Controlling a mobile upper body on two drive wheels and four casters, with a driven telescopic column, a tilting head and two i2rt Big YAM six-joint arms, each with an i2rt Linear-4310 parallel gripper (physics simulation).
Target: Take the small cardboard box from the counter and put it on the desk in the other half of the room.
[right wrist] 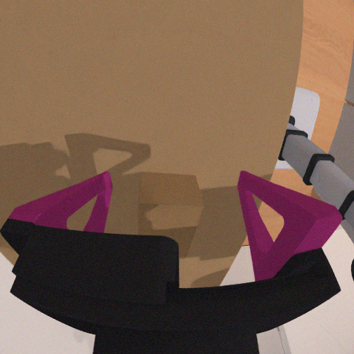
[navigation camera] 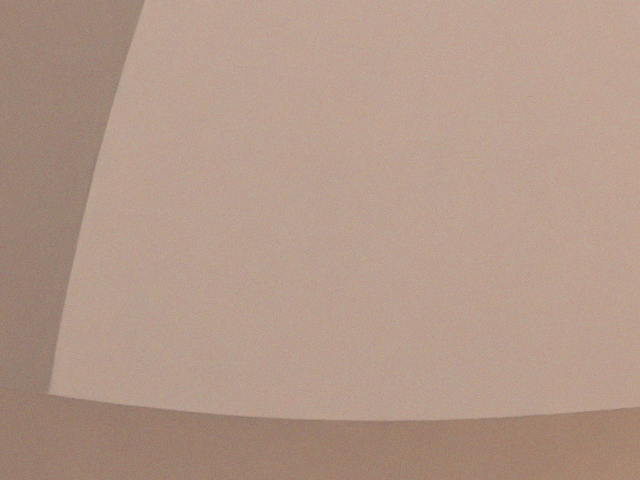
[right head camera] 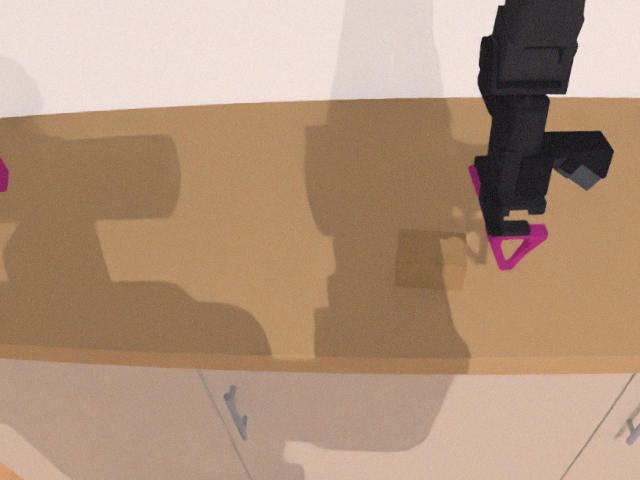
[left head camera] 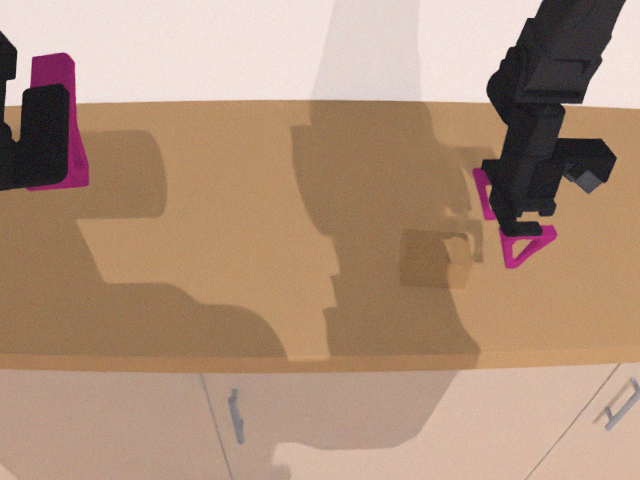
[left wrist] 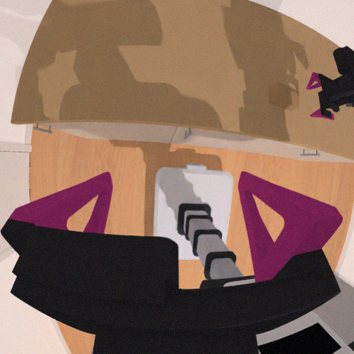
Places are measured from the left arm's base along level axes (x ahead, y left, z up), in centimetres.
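Pixels of known places: left gripper, fingertip midpoint: (left head camera: 9,185); right gripper, fingertip midpoint: (right head camera: 497,242) (left head camera: 499,242).
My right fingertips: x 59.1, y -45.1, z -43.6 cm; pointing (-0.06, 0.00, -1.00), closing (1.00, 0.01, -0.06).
Note:
Ahead of a thing's pixels: the offset from my right fingertips to its top centre. "spot": to the spot under its first point. Level surfaces: height alone.
The small cardboard box @[dx +0.8, dy +8.3, dz -1.3 cm] (left head camera: 423,258) (right head camera: 419,258) (left wrist: 282,96) (right wrist: 169,190) sits on the wooden counter @[dz -6.3 cm] (left head camera: 232,248) (right head camera: 232,248) (left wrist: 190,65) (right wrist: 175,75), partly in shadow, right of the middle in the head views. My right gripper (left head camera: 493,219) (right wrist: 174,178) is open and stands above the counter, to the right of the box in the head views. In the right wrist view the box shows between and below its spread fingers, apart from them. My left gripper (left wrist: 175,178) is open and empty; one finger shows at the left edge of the left head view. The desk does not show.
Cabinet fronts with handles @[spot: dx -13.4, dy +36.3, dz -20.3 cm] (left head camera: 236,415) (right head camera: 236,413) stand under the counter's front edge. A pale wall (left head camera: 206,46) rises behind it. My white base (left wrist: 167,215) and column (left wrist: 207,240) stand on the wooden floor (left wrist: 127,200) before the cabinets. The navigation camera faces a plain pale surface (navigation camera: 336,206).

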